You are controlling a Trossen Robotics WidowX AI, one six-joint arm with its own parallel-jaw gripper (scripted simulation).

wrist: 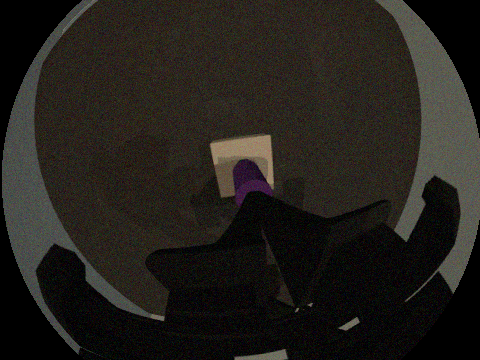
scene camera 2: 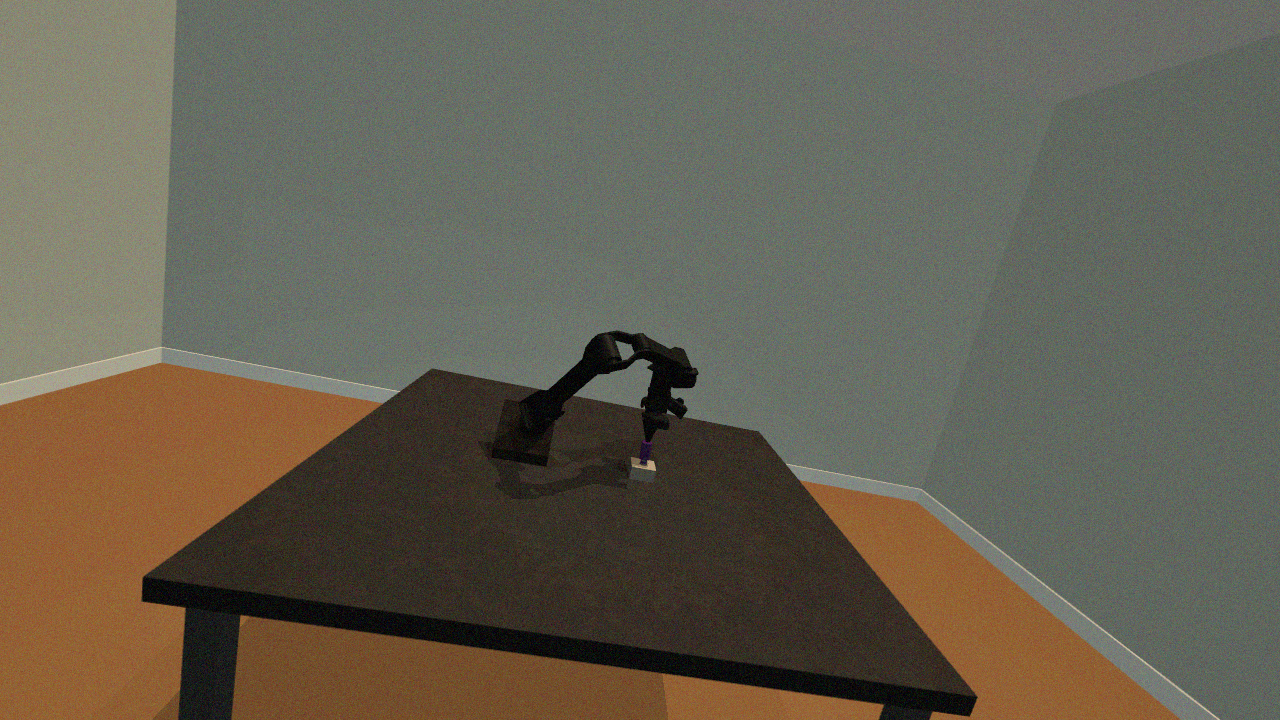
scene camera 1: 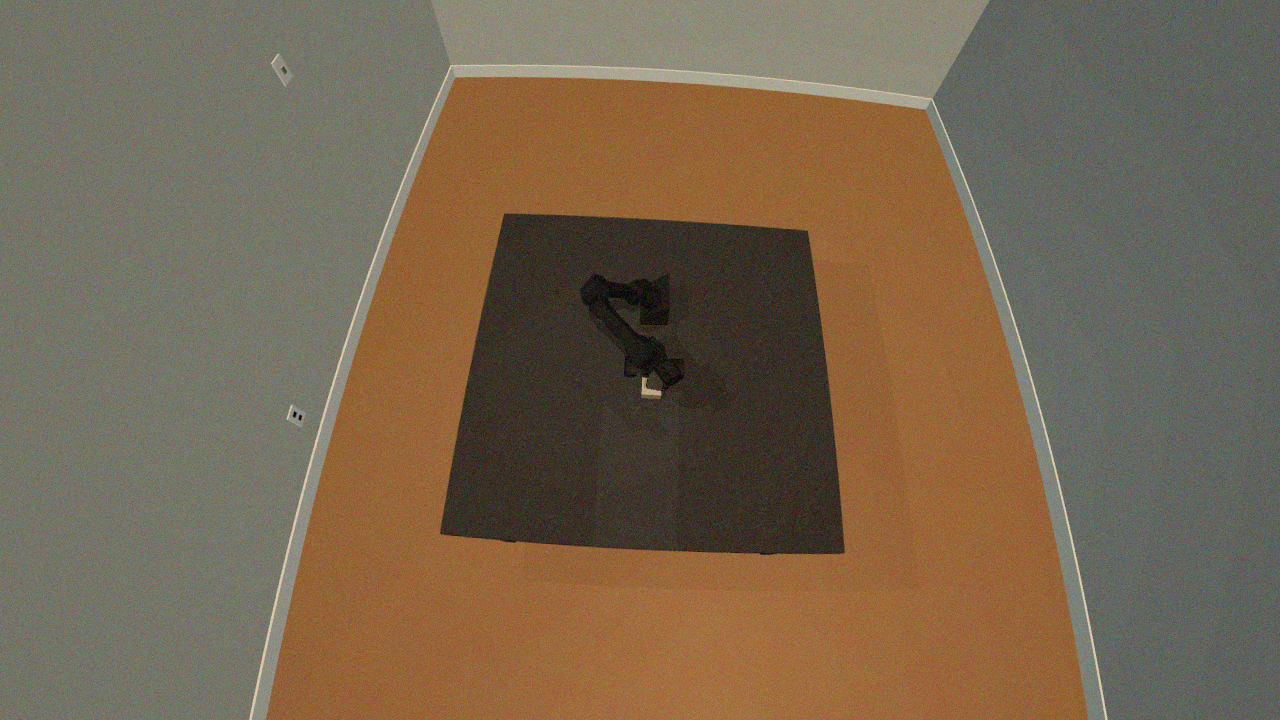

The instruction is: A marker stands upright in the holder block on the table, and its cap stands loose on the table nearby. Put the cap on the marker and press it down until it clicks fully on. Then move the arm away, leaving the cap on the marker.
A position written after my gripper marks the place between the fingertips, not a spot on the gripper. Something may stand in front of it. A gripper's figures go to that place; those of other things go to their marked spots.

My gripper (wrist: pixel 253 197): 10 cm from the lens. A purple cap (wrist: pixel 247 176) is 10 cm from the lens.
